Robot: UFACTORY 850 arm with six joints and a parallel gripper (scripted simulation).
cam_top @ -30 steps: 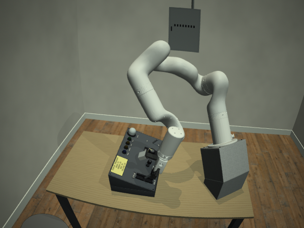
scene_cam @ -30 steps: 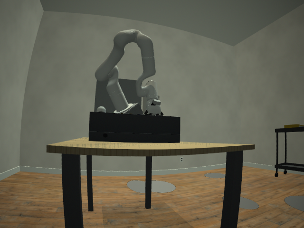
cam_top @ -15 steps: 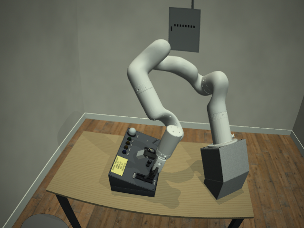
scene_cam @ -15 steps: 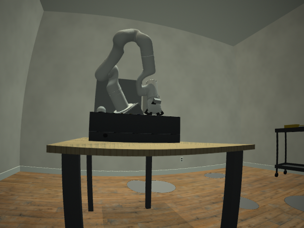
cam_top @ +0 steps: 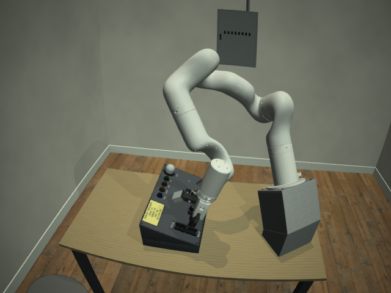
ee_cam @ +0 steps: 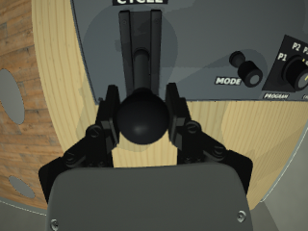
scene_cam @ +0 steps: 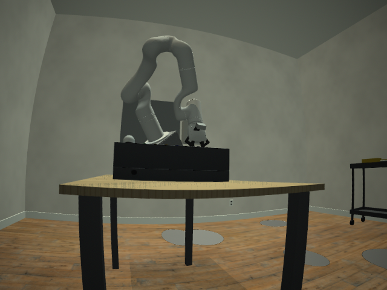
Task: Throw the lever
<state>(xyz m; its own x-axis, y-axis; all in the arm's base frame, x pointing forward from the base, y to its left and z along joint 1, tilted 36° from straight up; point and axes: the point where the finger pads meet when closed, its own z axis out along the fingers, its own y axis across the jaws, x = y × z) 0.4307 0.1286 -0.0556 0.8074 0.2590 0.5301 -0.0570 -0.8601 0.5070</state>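
Now: hand 20 mm short of the black ball-topped lever and 30 mm above it. Also, from my hand: rotary selector: 30 mm ahead, 250 mm to the right, 50 mm below; then dark console: 50 mm ahead, 180 mm to the right, 70 mm below; then mode toggle: 20 mm ahead, 120 mm to the right, 50 mm below.
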